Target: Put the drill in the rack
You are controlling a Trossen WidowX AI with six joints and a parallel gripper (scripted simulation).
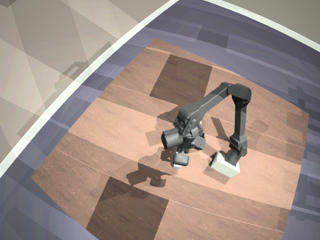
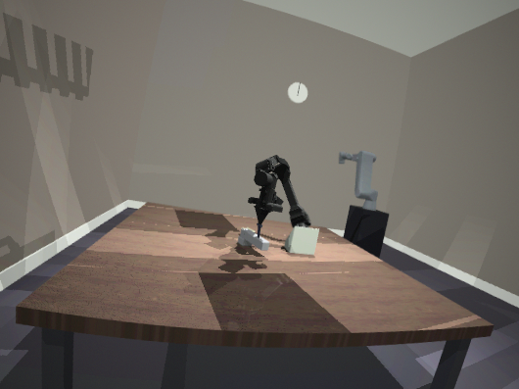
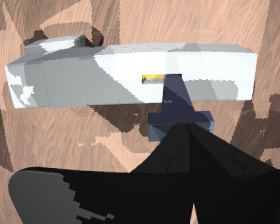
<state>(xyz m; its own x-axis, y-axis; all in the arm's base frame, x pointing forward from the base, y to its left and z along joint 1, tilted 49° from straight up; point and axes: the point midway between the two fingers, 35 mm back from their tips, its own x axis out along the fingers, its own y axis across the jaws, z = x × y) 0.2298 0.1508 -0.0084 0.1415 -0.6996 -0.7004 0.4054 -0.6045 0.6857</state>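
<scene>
Right now the key is 3 cm below my gripper tip. Round my gripper tip: drill: 2 cm ahead, 5 cm to the right, 8 cm below; then rack: 1 cm ahead, 22 cm to the right, 10 cm below.
</scene>
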